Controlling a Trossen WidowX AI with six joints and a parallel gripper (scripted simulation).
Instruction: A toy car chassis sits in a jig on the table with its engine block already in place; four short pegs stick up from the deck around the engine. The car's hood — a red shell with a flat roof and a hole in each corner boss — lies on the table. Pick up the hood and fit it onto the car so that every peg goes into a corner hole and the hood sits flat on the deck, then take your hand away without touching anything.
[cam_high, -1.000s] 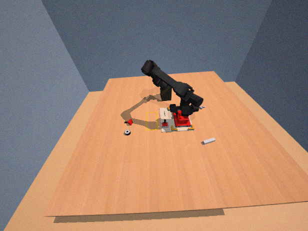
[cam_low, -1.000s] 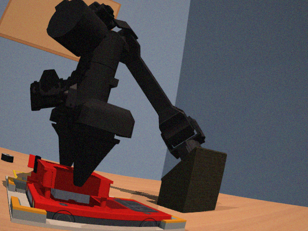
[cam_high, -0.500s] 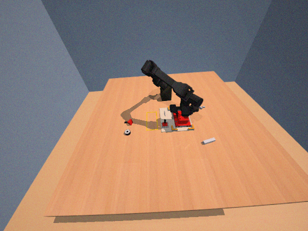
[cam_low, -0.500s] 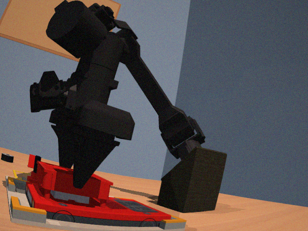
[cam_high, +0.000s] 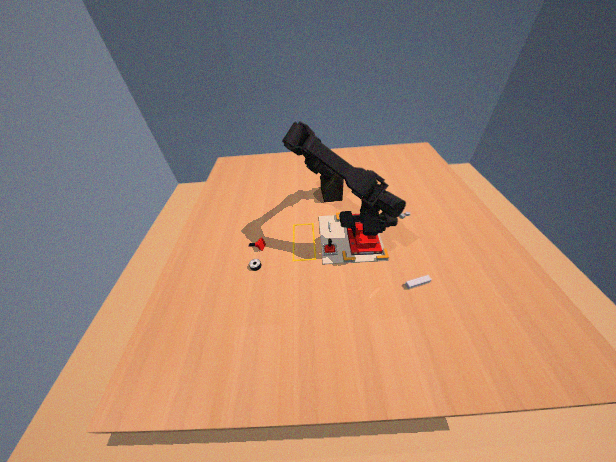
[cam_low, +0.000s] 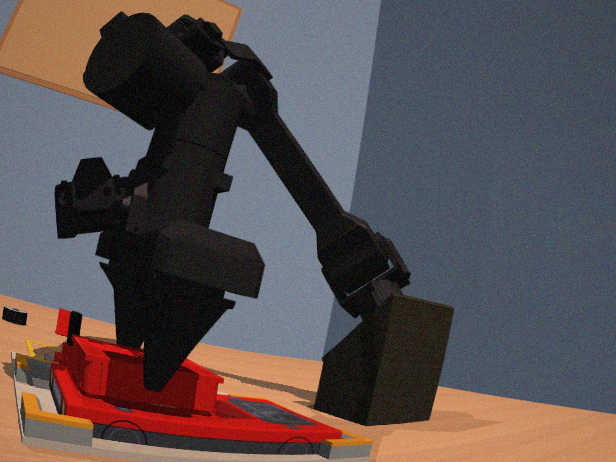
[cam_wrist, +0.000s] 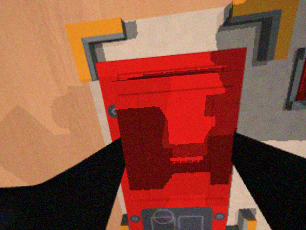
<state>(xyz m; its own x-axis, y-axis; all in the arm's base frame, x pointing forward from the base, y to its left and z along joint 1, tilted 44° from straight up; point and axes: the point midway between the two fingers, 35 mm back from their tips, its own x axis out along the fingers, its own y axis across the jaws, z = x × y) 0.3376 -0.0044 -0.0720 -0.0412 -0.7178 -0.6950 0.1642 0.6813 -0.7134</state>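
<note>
The red hood is 10 mm above my gripper tip. The rest, counted from my gripper tip: white jig plate 40 mm behind, 30 mm to the right, 30 mm below; white bar 200 mm ahead, 110 mm to the left, 30 mm below; grey engine block 20 mm below.
</note>
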